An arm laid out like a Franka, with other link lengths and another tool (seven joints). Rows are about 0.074 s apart.
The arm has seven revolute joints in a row. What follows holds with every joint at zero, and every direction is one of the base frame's.
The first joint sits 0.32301 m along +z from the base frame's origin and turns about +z.
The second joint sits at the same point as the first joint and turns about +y.
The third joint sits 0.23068 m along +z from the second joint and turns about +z.
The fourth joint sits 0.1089 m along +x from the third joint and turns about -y.
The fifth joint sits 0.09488 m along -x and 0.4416 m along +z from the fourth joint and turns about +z.
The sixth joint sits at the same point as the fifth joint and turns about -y.
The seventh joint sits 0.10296 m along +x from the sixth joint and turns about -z.
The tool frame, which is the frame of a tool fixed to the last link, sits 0.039 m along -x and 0.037 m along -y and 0.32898 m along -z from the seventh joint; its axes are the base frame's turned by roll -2.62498, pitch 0 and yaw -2.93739 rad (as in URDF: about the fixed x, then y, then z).
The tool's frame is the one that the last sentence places.
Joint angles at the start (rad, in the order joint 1, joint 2, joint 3, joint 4, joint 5, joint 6, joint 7):
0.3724 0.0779 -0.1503 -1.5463 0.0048 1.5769 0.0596
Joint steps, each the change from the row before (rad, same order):
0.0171 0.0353 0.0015 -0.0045 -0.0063 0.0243 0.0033
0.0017 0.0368 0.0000 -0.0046 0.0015 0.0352 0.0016
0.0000 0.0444 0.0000 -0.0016 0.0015 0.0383 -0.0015
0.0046 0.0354 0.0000 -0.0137 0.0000 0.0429 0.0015
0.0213 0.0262 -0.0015 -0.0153 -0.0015 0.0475 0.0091
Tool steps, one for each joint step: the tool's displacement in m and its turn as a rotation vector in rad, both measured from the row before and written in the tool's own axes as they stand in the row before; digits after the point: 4 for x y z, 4 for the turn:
-0.0079 0.0183 0.0150 0.0102 0.0067 -0.0217
-0.0093 0.0117 0.0198 0.0032 0.0052 -0.0035
-0.0098 0.0122 0.0235 0.0040 0.0058 -0.0056
-0.0079 0.0149 0.0224 0.0047 0.0037 -0.0064
-0.0104 0.0204 0.0128 0.0081 -0.0109 -0.0070

